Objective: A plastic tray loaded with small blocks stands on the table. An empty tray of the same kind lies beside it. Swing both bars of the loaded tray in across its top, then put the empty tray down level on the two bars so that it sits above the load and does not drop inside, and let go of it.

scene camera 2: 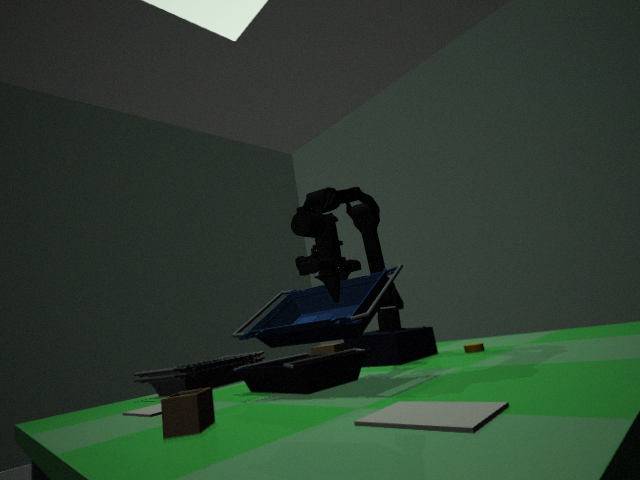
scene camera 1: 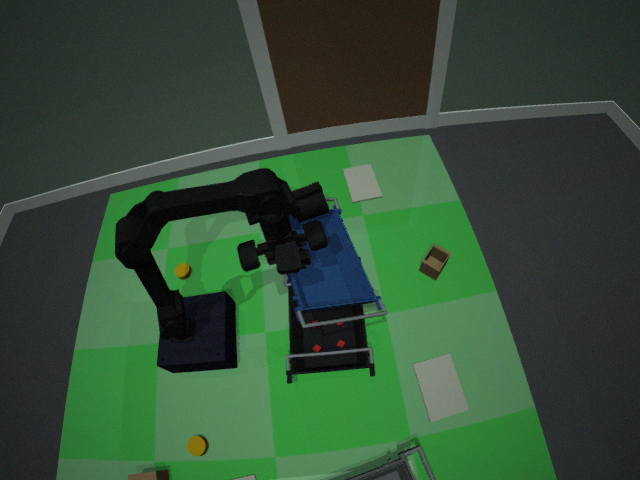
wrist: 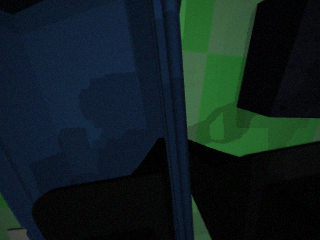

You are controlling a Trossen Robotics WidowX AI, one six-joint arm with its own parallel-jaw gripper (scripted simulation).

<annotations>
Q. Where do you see a blue tray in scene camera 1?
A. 335, 278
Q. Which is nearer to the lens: the blue tray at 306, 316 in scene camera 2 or the brown box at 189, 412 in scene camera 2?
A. The brown box.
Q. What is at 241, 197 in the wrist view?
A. The gripper.
</annotations>
